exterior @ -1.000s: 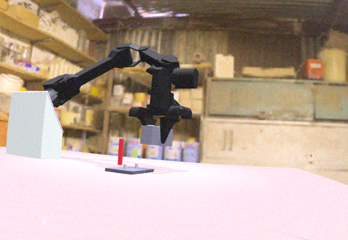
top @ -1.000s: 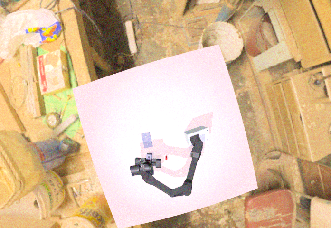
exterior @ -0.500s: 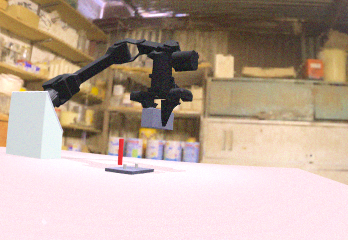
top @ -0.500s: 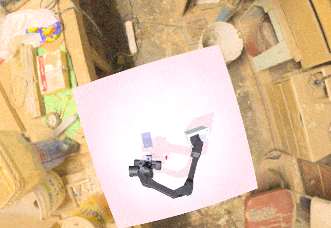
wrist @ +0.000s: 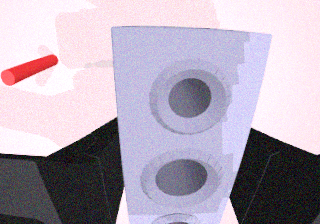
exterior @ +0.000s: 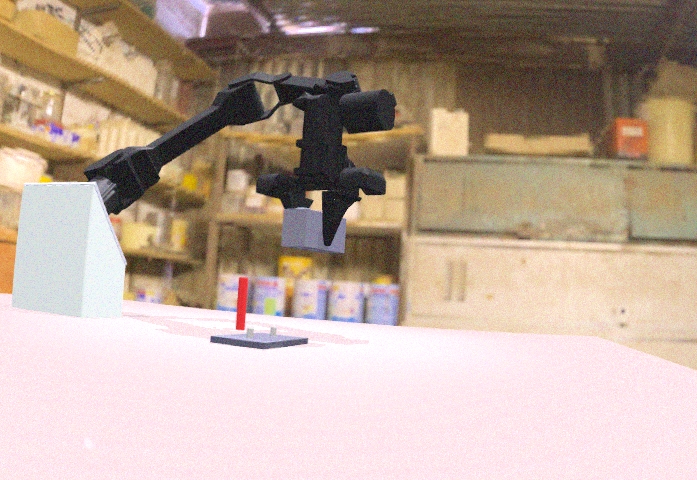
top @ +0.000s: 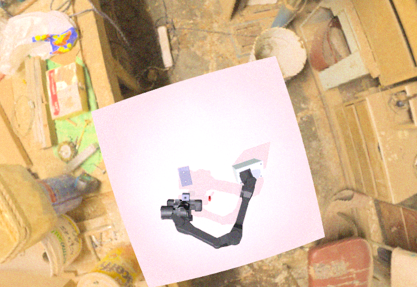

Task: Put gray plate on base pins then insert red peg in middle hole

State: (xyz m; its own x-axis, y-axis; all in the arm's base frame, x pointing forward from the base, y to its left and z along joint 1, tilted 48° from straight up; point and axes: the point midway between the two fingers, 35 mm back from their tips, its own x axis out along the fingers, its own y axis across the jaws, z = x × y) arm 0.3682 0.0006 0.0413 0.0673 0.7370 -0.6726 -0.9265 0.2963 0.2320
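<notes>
Right now my gripper tip is 30 mm past the flat base, 120 mm to the left of it and 120 mm above it. Round my gripper tip: red peg 120 mm behind, 60 mm to the left, 90 mm below; then gray plate 30 mm above.
</notes>
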